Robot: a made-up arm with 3 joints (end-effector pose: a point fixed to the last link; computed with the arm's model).
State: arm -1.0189 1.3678 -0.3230
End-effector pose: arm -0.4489 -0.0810 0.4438 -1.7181 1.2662 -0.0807
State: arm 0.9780 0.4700 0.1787
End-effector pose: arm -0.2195 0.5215 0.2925 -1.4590 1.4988 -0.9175
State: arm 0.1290 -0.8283 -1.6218
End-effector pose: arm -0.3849 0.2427 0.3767 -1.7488 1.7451 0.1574
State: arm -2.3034 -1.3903 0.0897
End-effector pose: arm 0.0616 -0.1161 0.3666 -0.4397 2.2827 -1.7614
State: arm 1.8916 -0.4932 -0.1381
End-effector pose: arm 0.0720 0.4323 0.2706 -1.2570 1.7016 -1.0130
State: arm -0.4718 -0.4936 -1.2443
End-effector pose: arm -0.4263 0.0428 0.4168 -2.0498 1.1113 0.5356
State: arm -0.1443 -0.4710 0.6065
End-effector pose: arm -0.4458 0.1026 0.3835 -1.8546 -0.7551 0.7487
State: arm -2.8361 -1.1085 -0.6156
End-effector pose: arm 0.1884 -0.0322 0.3441 0.2691 2.2278 -1.7304
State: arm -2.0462 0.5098 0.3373
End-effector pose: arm -0.0098 -0.3070 0.4063 -1.5127 -1.1929 1.4359
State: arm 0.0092 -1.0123 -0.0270
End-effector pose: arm -0.4011 0.1596 0.3797 -1.9797 -0.4028 0.8945
